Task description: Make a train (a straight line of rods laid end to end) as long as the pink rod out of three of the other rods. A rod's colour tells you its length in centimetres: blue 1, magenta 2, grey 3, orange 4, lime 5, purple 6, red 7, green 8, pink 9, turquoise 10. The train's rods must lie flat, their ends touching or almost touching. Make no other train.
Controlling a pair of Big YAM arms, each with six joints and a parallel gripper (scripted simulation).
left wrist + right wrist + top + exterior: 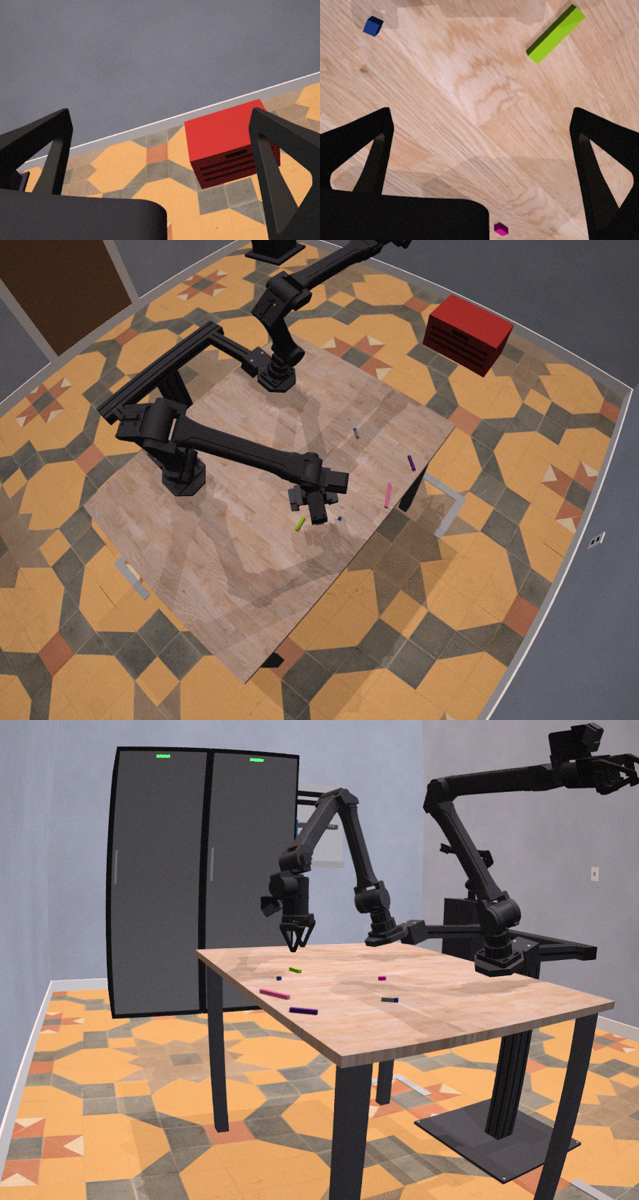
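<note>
My right gripper is now 80 mm above the lime rod, 50 mm to the left of it and 20 mm past it. Round my right hand: grey rod: 350 mm to the left, 80 mm below, 50 mm behind.
</note>
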